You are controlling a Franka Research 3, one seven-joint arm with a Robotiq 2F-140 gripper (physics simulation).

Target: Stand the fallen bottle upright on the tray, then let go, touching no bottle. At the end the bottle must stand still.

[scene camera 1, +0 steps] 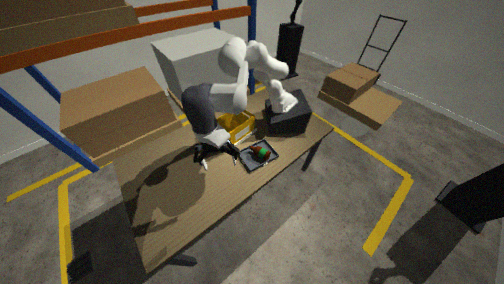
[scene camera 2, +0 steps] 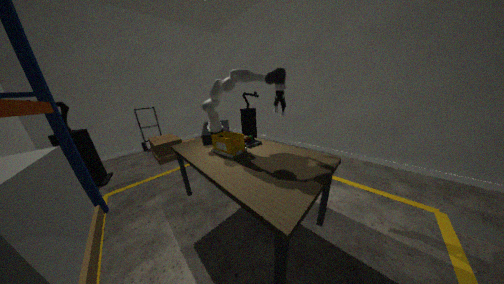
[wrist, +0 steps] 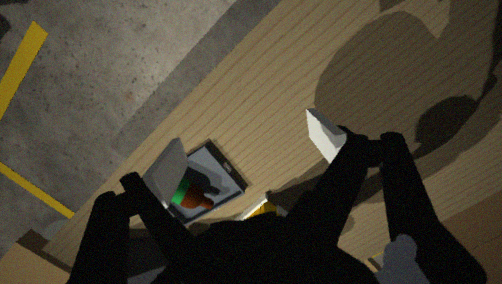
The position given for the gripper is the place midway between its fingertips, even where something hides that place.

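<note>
Visible here: a bottle [wrist: 188, 194] and the gripper [wrist: 245, 137].
</note>
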